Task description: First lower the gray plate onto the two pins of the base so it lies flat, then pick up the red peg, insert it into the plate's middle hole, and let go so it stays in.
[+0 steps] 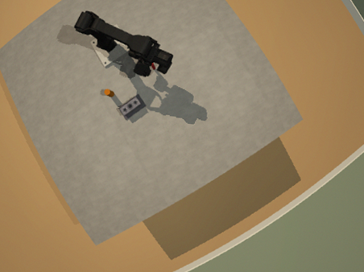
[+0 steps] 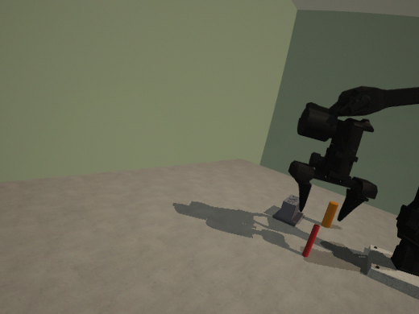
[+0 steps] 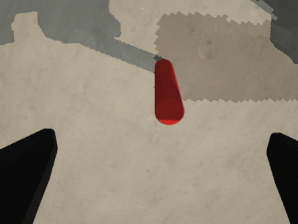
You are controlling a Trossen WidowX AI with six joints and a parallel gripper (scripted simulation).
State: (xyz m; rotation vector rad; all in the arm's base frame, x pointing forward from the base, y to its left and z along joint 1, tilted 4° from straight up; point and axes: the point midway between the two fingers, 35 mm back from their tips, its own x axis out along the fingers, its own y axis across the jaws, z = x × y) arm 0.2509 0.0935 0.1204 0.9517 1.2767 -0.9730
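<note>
My gripper tip is 60 mm above the red peg. Also, from my gripper tip: orange cylinder 240 mm to the right, 60 mm below, 50 mm behind.
</note>
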